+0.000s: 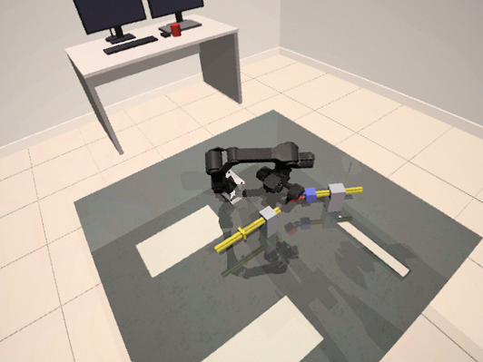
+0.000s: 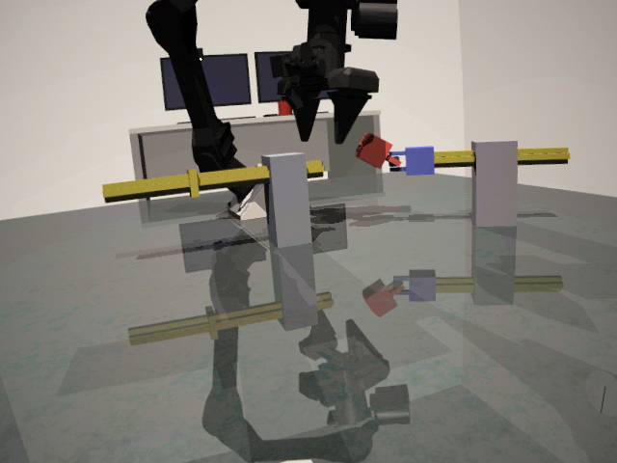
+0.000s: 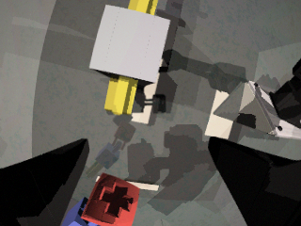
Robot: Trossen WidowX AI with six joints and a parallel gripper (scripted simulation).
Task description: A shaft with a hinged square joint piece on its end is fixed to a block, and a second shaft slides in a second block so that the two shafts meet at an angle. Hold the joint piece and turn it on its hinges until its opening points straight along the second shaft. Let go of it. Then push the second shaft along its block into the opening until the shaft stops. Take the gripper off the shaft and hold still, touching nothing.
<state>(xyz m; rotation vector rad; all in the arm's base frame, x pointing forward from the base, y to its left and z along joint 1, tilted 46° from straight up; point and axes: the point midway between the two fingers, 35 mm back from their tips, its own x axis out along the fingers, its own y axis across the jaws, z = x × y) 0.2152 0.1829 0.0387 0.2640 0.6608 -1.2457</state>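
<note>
My gripper tip is 1 cm short of the red joint piece, 8 cm to the right of it and 2 cm above it.
</note>
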